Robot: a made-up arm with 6 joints. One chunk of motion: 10 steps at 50 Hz.
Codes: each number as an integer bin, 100 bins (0 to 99) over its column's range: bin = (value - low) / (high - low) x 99, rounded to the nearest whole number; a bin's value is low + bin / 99 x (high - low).
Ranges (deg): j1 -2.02..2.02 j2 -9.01..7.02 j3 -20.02..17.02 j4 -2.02..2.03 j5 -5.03..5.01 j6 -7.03..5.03
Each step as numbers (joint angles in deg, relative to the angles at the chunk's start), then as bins.
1 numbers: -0.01 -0.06 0.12 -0.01 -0.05 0.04
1 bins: 49 55 54 49 49 58
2 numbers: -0.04 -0.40 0.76 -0.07 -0.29 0.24
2 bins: 49 53 56 48 47 60
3 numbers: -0.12 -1.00 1.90 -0.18 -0.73 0.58
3 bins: 47 49 59 45 42 62
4 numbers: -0.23 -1.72 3.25 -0.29 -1.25 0.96
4 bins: 44 45 62 42 37 66
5 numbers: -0.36 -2.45 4.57 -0.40 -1.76 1.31
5 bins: 41 41 66 40 32 68
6 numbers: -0.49 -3.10 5.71 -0.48 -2.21 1.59
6 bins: 37 36 69 38 28 71
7 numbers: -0.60 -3.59 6.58 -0.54 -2.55 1.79
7 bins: 35 33 71 36 24 72
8 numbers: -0.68 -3.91 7.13 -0.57 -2.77 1.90
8 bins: 33 31 73 35 22 73
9 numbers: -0.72 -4.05 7.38 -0.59 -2.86 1.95
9 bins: 32 31 73 35 21 74
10 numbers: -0.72 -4.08 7.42 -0.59 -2.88 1.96
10 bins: 32 30 73 35 21 74
